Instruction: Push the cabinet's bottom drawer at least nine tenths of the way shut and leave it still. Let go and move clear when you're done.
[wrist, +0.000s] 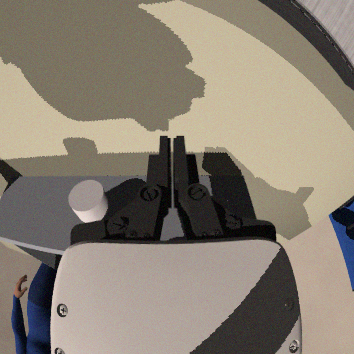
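The grey drawer front (37, 205) of the cabinet shows at the left and middle of the wrist view, with a round white knob (86, 199) on it. My gripper (171, 151) is shut, with nothing between its fingers. The fingers overlap the right part of the drawer front in the view, and their tips reach past its upper edge over the table. Whether they touch the front cannot be told. The gripper body hides the lower right of the front and most of the cabinet behind it, so how far the drawer stands out is hidden.
The cream table (280, 120) spreads beyond the drawer front, with large shadows on it. A dark curved edge with a grey surface (332, 22) is at the top right. A blue object (344, 255) is at the right edge. A figure in blue (40, 310) shows at the lower left.
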